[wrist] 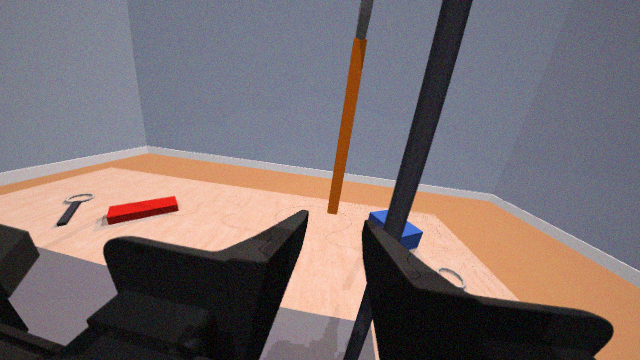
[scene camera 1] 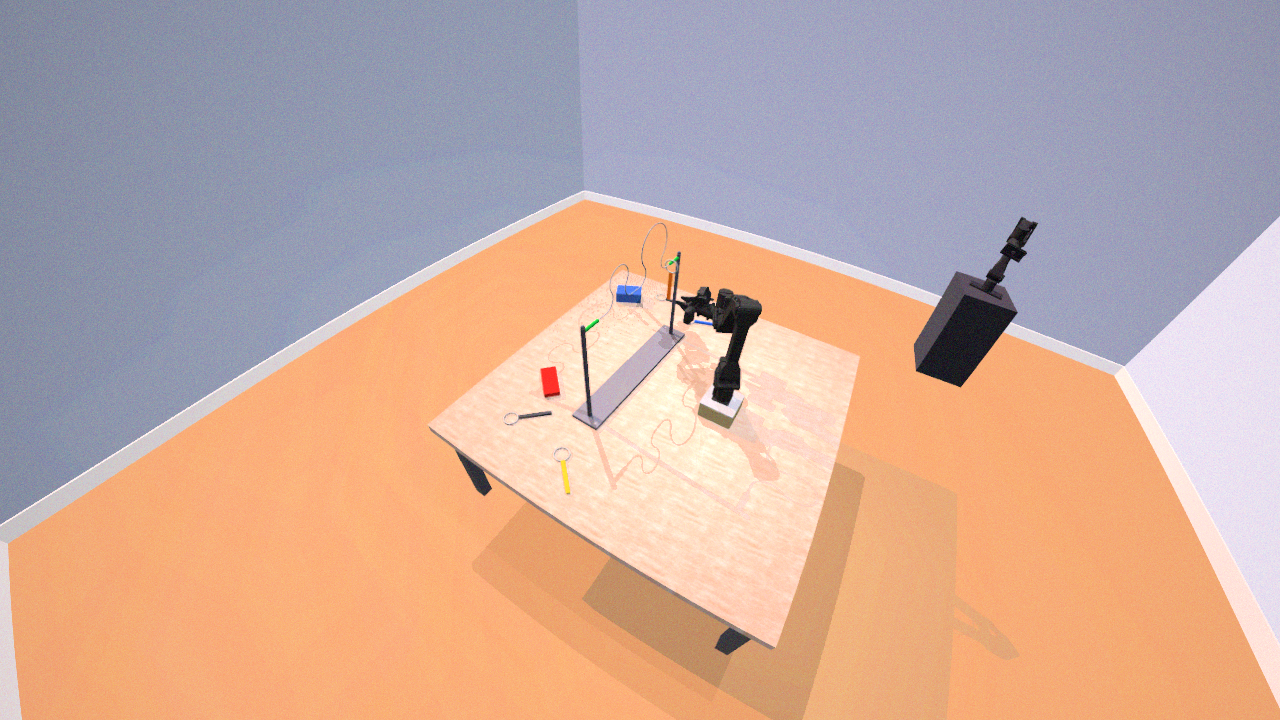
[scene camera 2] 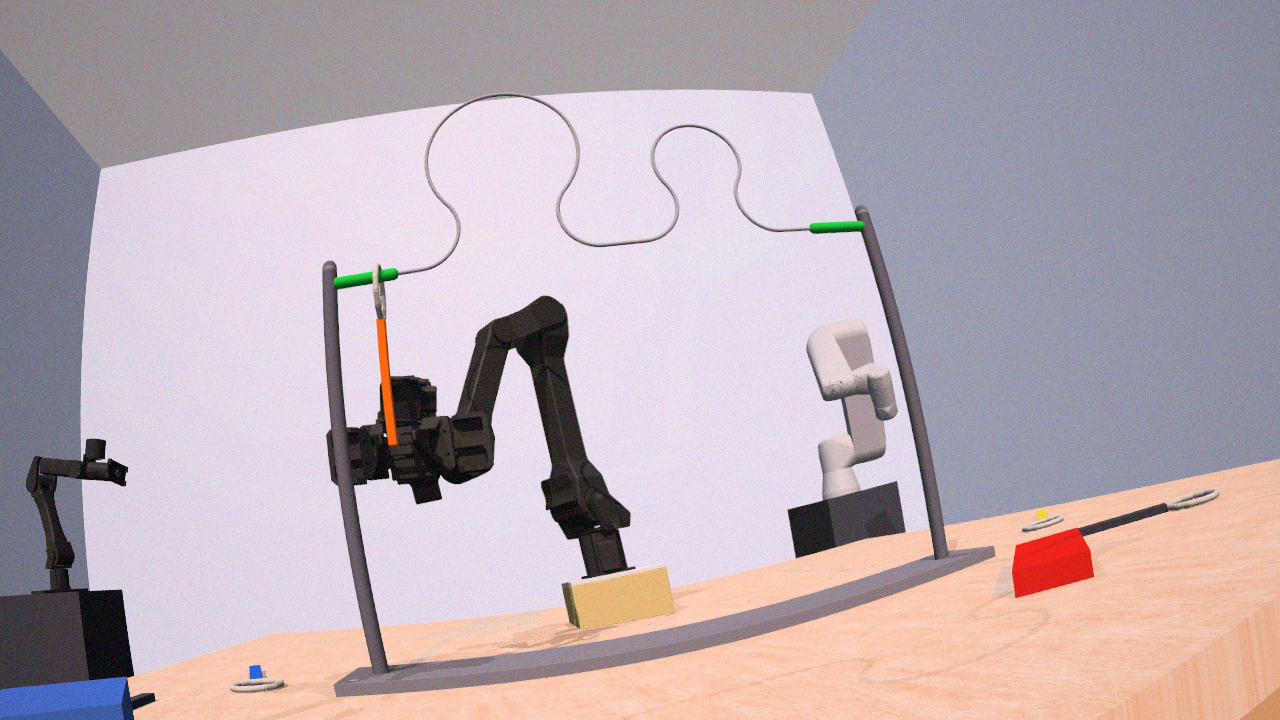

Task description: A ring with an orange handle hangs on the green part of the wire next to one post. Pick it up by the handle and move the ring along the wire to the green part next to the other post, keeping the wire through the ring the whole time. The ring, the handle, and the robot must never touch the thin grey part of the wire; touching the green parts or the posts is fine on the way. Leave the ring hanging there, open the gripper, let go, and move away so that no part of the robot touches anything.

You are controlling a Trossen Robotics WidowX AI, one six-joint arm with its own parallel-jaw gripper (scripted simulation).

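Note:
I can see a red block, here (scene camera 2: 1063,558) and also here (wrist: 118,213), and there's a black-handled ring (scene camera 2: 1206,495) too. As for my gripper, you'd find it at (scene camera 2: 396,437), (wrist: 335,221) and (scene camera 1: 678,299).

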